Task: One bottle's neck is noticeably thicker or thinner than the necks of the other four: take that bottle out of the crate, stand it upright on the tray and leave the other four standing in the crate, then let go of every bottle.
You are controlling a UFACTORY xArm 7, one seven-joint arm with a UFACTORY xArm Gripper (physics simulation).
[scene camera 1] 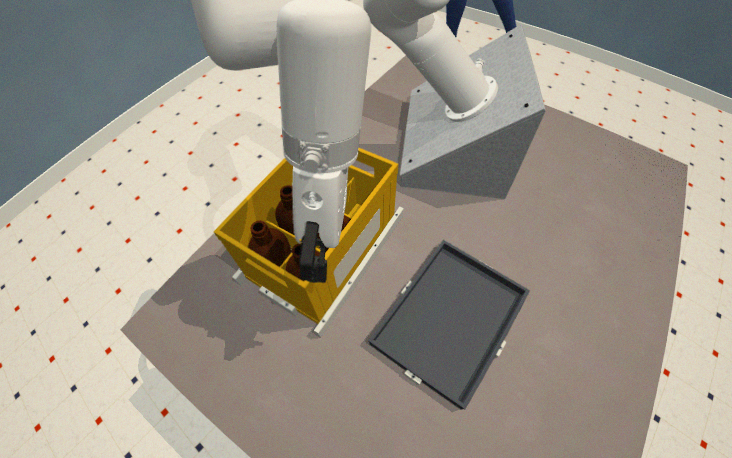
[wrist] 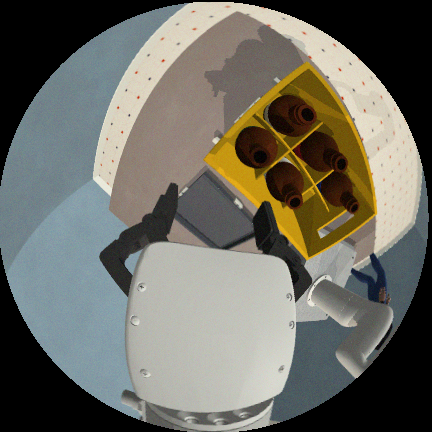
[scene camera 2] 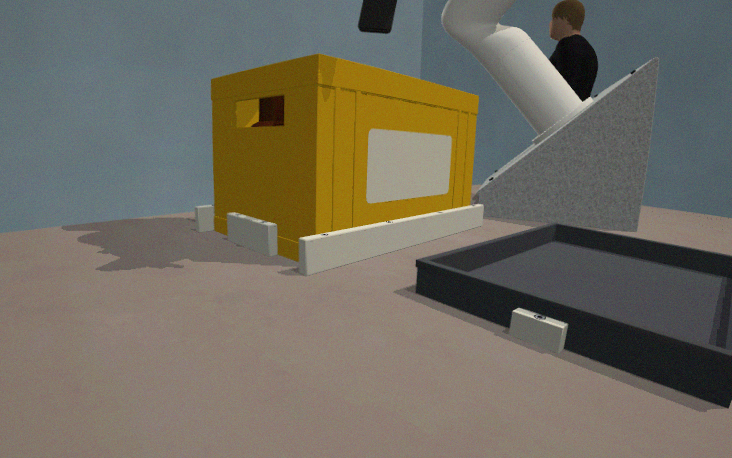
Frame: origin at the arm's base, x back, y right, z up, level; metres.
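Seen in the pictures: gripper, fingertip midpoint: (scene camera 1: 319,251) (wrist: 218,201) (scene camera 2: 360,6); arm's base, origin of the base link: (scene camera 1: 471,100) (wrist: 318,289) (scene camera 2: 563,123).
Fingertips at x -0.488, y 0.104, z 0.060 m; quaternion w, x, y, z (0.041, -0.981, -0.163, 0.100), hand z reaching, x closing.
Note:
Offsets run from my fingertips to a thing's top centre. "spot": to the spot under its first point.
The yellow crate {dx +0.108, dy +0.084, dz -0.047 m} (scene camera 1: 313,302) (scene camera 2: 264,172) (wrist: 235,175) holds five upright brown bottles. In the wrist view they are the top bottle {dx +0.027, dy +0.138, dz -0.059 m} (wrist: 290,116), the left bottle {dx +0.016, dy +0.052, dz -0.059 m} (wrist: 252,142), the middle-right bottle {dx +0.111, dy +0.132, dz -0.059 m} (wrist: 317,149), the lower bottle {dx +0.101, dy +0.037, dz -0.059 m} (wrist: 284,179) and the lower-right bottle {dx +0.204, dy +0.115, dz -0.059 m} (wrist: 337,189). The top bottle's neck looks the widest, though it also lies close to the camera. The crate's compartment beside the lower and lower-right bottles is empty. The dark tray {spot: dx +0.052, dy -0.202, dz -0.216 m} (scene camera 1: 448,324) (scene camera 2: 593,283) (wrist: 215,212) has no bottle on it. My gripper (scene camera 1: 314,264) (wrist: 218,201) is open and empty, above the crate's tray-side wall.
White rails {dx +0.095, dy -0.014, dz -0.192 m} (scene camera 1: 372,249) (scene camera 2: 391,233) stand along the crate's foot, and small white blocks {spot: dx -0.062, dy -0.173, dz -0.206 m} (scene camera 1: 412,376) (scene camera 2: 538,329) sit against the tray. The grey wedge base (scene camera 1: 464,162) (scene camera 2: 583,189) of the arm stands beyond the crate. A person (scene camera 2: 576,62) stands behind it.

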